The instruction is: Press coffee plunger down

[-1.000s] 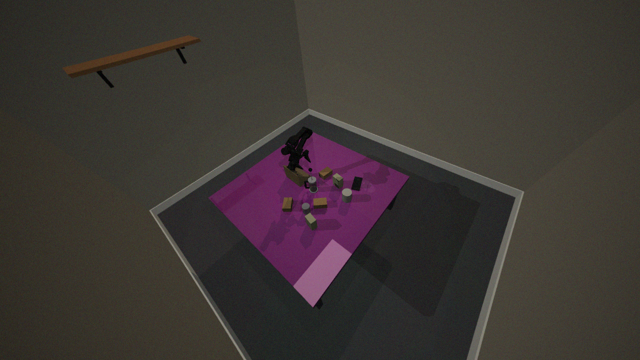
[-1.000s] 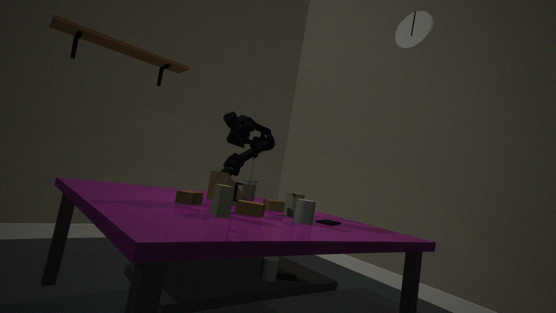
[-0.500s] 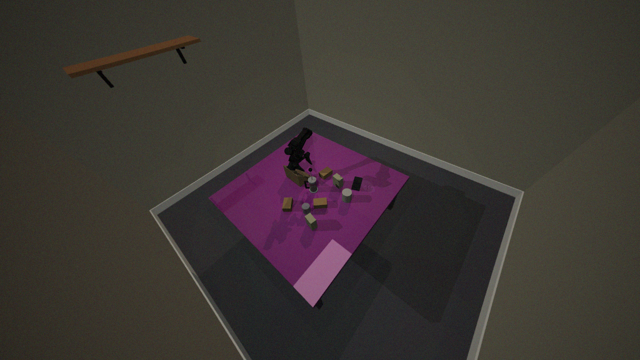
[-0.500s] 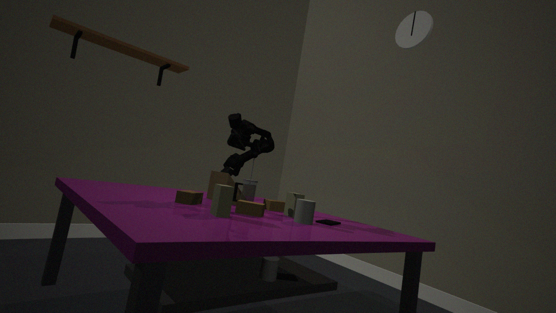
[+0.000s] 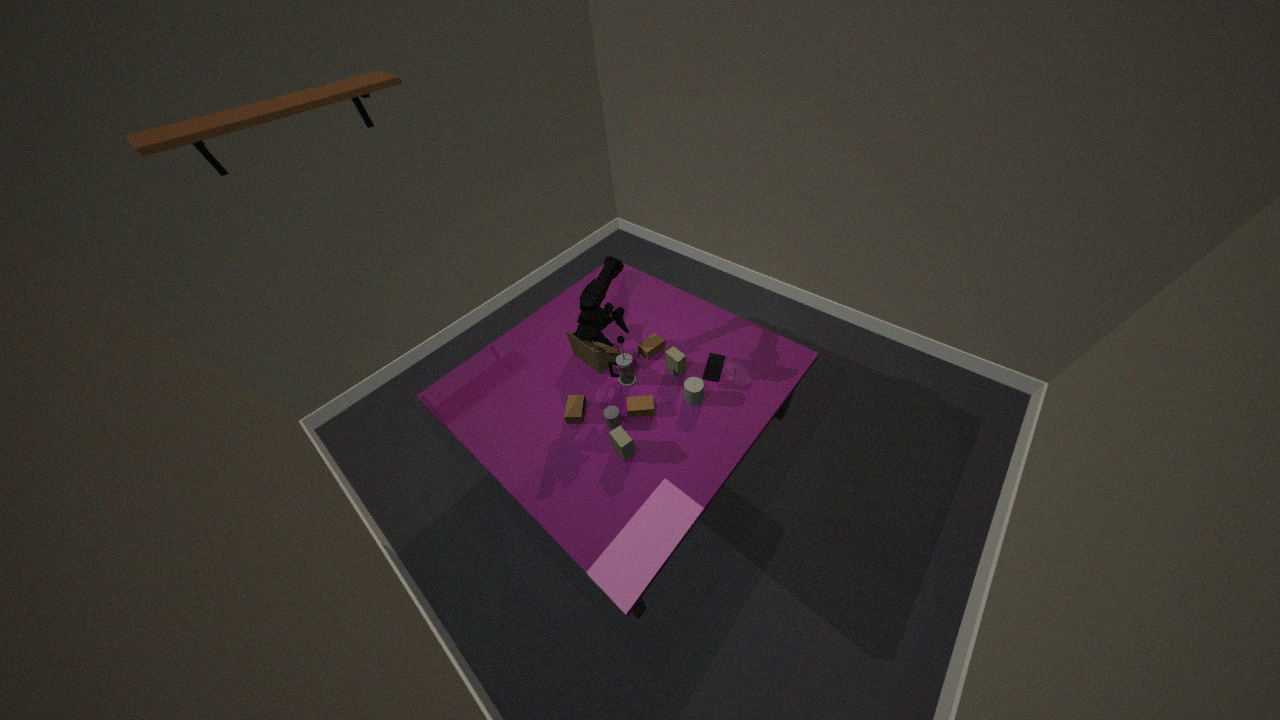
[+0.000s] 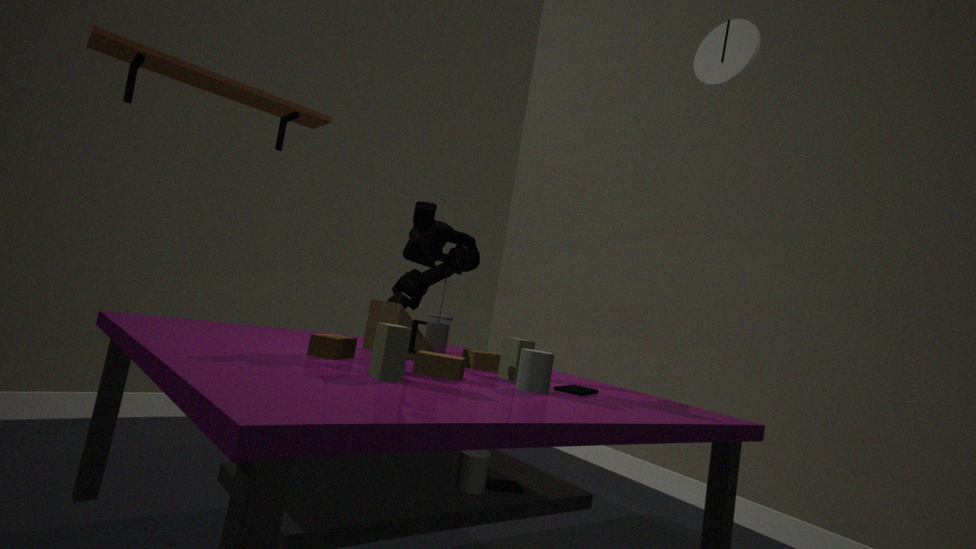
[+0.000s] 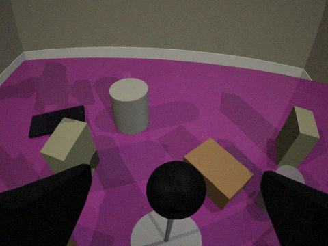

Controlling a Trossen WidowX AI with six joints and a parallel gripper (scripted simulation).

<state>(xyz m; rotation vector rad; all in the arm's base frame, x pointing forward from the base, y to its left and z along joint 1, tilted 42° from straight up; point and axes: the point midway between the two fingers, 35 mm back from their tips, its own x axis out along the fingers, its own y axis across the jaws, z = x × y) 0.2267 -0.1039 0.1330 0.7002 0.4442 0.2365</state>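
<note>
Right now my gripper tip is 140 mm above the coffee press, 20 mm past it and 10 mm to the left of it.
</note>
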